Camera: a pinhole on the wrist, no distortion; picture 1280 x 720 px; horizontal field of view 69.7 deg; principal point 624.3 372.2 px. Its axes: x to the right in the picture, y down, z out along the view. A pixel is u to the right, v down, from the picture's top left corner.
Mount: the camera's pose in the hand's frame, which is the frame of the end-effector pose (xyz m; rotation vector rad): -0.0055 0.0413 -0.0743 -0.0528 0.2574 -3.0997
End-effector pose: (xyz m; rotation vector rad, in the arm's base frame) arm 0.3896 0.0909 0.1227 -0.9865 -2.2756 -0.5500
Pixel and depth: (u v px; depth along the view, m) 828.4 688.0 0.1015
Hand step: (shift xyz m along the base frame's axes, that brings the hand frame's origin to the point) -0.0024 -0.0068 -0.0321
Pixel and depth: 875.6 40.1 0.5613
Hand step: 0.0054 0.3149 -0.4582
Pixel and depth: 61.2 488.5 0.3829
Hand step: -0.2824 0.2507 -0.0599
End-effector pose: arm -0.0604 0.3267 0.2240 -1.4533 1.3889 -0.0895
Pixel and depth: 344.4 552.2 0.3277
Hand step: 0.2403 0.0437 -0.1116
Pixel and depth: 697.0 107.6 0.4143
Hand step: 0.1691 0.2587 -0.1978
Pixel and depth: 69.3 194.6 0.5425
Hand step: 0.3760 0.0471 -0.4405
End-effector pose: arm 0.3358 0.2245 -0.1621 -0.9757 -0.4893 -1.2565
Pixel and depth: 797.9 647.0 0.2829
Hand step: -0.0612 0.1848 0.0967
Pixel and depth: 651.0 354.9 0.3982
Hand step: 0.0443 0.2658 0.1731
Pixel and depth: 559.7 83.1 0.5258
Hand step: 0.2149 0.3628 0.2441
